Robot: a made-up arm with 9 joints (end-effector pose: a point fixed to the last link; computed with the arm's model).
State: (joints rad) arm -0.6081 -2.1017 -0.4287 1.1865 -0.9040 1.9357 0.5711 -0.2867 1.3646
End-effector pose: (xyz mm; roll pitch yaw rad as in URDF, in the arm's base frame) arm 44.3 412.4 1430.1 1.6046 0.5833 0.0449
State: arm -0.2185 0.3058 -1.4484 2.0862 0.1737 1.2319 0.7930 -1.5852 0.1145
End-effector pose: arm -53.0 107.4 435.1 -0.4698 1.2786 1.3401
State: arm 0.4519 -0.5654 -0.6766 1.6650 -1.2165 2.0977 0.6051 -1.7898 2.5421
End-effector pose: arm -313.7 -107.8 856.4 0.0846 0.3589 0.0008
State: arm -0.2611 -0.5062 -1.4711 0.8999 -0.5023 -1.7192 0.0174 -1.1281 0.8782
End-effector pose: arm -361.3 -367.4 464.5 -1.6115 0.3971 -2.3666
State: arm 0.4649 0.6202 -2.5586 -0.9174 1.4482 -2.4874 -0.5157 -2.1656 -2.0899
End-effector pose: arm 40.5 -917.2 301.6 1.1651 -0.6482 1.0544
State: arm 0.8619 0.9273 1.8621 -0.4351 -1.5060 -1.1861 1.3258 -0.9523 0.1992
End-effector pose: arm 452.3 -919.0 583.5 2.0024 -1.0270 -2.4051
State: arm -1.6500 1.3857 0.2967 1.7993 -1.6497 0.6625 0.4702 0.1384 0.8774
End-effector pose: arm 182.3 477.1 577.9 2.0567 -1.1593 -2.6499
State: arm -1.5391 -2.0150 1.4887 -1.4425 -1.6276 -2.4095 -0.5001 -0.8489 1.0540
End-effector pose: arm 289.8 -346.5 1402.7 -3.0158 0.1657 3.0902
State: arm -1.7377 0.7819 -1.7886 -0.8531 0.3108 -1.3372 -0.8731 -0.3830 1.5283
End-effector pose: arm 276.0 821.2 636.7 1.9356 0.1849 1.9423
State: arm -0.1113 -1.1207 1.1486 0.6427 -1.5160 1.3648 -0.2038 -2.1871 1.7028
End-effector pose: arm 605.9 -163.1 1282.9 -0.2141 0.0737 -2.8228
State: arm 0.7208 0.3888 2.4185 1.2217 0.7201 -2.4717 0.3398 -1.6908 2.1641
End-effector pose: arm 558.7 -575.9 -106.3 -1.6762 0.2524 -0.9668
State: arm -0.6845 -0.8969 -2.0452 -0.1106 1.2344 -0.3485 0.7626 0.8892 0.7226
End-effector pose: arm -167.5 -664.1 871.0 0.8463 -0.7027 0.3989
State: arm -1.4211 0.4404 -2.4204 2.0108 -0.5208 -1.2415 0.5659 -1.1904 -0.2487
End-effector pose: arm 300.1 532.7 1016.1 -2.4963 0.0830 1.1675
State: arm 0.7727 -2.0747 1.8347 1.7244 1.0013 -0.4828 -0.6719 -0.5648 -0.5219
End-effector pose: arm 510.4 -230.6 842.7 -1.0512 -0.4906 -0.9087
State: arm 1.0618 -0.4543 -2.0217 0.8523 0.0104 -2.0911 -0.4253 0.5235 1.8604
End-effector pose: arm -261.3 -730.4 857.7 -0.0412 0.9625 -3.0128
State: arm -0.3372 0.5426 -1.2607 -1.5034 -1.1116 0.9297 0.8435 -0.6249 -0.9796
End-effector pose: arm 418.3 22.8 -78.1 1.9730 0.1755 1.6336
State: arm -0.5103 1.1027 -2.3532 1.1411 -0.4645 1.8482 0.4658 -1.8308 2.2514
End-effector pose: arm 186.2 906.8 237.9 -2.3122 0.1395 -1.5913
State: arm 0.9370 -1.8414 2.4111 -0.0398 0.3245 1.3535 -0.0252 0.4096 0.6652
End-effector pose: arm 720.0 282.5 1239.3 -0.7507 0.7353 -2.7298
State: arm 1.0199 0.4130 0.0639 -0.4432 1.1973 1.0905 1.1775 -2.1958 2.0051
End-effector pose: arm 460.1 -945.6 923.5 -1.4783 0.4352 1.6224
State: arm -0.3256 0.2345 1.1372 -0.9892 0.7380 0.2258 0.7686 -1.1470 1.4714
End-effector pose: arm 293.9 -522.9 -11.9 1.1759 0.0642 0.3241
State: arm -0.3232 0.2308 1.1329 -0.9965 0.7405 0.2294 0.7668 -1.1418 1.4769
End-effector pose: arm 291.0 -525.7 -9.5 1.1781 0.0667 0.3266
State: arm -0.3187 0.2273 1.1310 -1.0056 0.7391 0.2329 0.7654 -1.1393 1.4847
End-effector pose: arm 287.2 -530.0 -6.3 1.1746 0.0724 0.3265
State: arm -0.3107 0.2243 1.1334 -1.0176 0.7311 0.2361 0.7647 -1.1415 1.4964
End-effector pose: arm 281.8 -537.0 -1.8 1.1614 0.0839 0.3222
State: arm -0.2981 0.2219 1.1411 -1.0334 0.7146 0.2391 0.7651 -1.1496 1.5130
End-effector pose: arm 274.5 -547.3 4.7 1.1353 0.1029 0.3119
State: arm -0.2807 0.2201 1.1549 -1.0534 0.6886 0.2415 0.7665 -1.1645 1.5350
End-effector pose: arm 264.9 -561.1 13.6 1.0947 0.1305 0.2941
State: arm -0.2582 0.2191 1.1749 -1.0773 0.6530 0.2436 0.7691 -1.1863 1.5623
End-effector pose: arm 253.0 -578.2 25.5 1.0377 0.1665 0.2678
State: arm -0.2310 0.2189 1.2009 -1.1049 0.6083 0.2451 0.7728 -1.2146 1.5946
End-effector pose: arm 239.1 -598.1 40.8 0.9641 0.2105 0.2318
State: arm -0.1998 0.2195 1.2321 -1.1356 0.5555 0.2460 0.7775 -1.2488 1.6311
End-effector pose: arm 223.6 -619.8 59.9 0.8734 0.2604 0.1845
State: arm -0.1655 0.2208 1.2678 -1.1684 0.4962 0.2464 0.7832 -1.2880 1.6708
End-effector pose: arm 207.0 -642.4 82.9 0.7657 0.3135 0.1254
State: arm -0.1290 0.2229 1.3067 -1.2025 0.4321 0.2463 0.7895 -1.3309 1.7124
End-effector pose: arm 190.0 -664.7 109.4 0.6421 0.3658 0.0538
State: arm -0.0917 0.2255 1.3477 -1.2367 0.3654 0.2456 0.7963 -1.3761 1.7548
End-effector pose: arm 173.5 -685.6 138.8 0.5050 0.4137 -0.0294
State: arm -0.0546 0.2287 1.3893 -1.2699 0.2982 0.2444 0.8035 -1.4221 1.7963
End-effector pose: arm 158.2 -704.1 170.1 0.3582 0.4527 -0.1219
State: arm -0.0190 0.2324 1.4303 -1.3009 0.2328 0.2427 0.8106 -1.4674 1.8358
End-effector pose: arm 144.8 -719.7 201.9 0.2078 0.4799 -0.2188
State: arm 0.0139 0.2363 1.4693 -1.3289 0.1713 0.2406 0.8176 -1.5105 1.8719
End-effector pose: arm 133.8 -732.1 232.6 0.0611 0.4943 -0.3143
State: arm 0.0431 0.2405 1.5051 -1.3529 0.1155 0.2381 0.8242 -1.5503 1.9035
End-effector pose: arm 125.2 -741.5 260.7 -0.0742 0.4968 -0.4021
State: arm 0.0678 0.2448 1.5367 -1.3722 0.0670 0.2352 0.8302 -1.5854 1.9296
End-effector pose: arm 119.3 -748.2 284.9 -0.1917 0.4904 -0.4768
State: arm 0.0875 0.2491 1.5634 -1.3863 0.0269 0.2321 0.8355 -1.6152 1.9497
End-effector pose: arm 115.6 -752.9 304.2 -0.2874 0.4788 -0.5351
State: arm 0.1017 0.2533 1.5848 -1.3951 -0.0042 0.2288 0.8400 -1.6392 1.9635
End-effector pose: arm 114.1 -756.1 318.0 -0.3594 0.4659 -0.5761
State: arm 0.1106 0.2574 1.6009 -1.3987 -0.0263 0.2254 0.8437 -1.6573 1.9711
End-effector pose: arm 114.3 -758.1 326.2 -0.4081 0.4544 -0.6005
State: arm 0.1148 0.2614 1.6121 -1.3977 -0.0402 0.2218 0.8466 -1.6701 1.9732
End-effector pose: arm 115.8 -759.5 329.4 -0.4360 0.4455 -0.6108
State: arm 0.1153 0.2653 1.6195 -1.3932 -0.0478 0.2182 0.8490 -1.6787 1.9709
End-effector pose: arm 118.4 -760.4 328.5 -0.4481 0.4393 -0.6103
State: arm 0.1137 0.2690 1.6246 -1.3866 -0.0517 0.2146 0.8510 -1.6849 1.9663
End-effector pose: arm 121.5 -761.0 325.4 -0.4510 0.4347 -0.6039
